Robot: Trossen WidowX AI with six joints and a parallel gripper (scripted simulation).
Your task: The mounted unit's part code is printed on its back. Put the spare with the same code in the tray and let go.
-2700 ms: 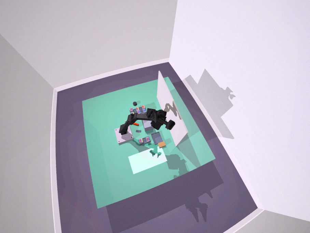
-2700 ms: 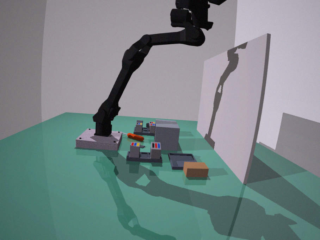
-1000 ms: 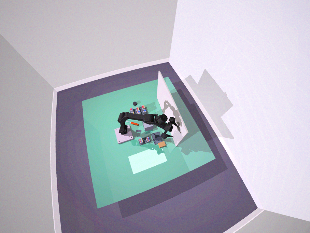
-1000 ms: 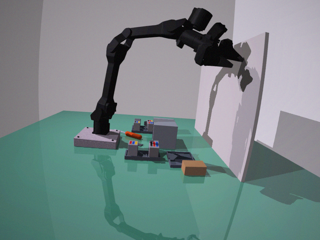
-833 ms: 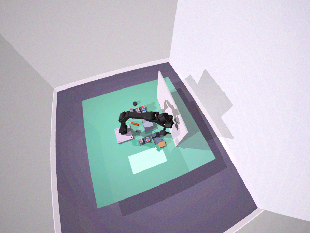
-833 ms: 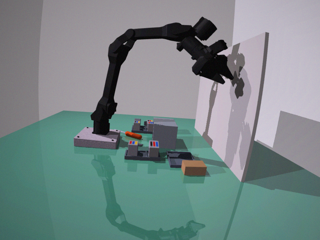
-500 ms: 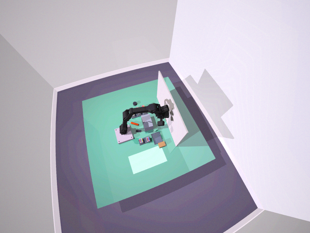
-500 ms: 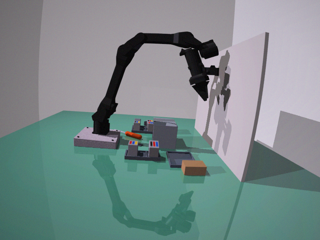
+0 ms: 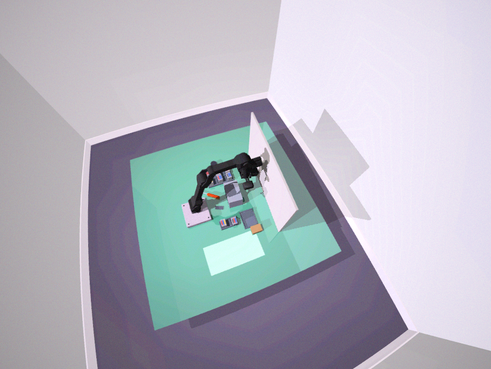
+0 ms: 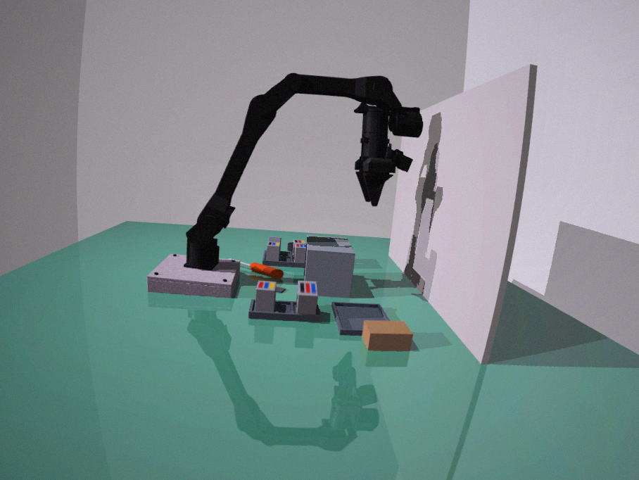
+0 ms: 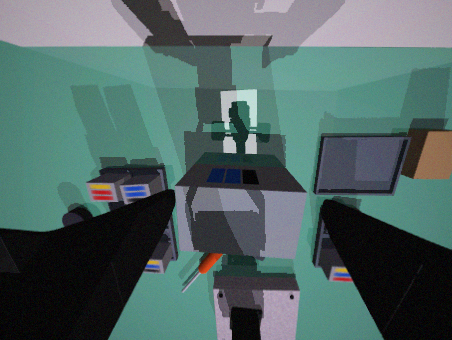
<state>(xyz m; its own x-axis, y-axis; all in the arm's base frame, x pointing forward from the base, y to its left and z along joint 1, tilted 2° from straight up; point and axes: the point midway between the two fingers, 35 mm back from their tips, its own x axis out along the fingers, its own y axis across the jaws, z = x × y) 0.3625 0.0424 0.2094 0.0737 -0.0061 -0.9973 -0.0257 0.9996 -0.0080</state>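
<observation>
Right now the spare is 80 mm behind my gripper tip, 160 mm to the left of it and 160 mm below it. Also, from my gripper tip: white panel (150 mm ahead, 10 mm to the left, 30 mm above); then brown box (10 mm ahead, 280 mm to the right, 180 mm below).
</observation>
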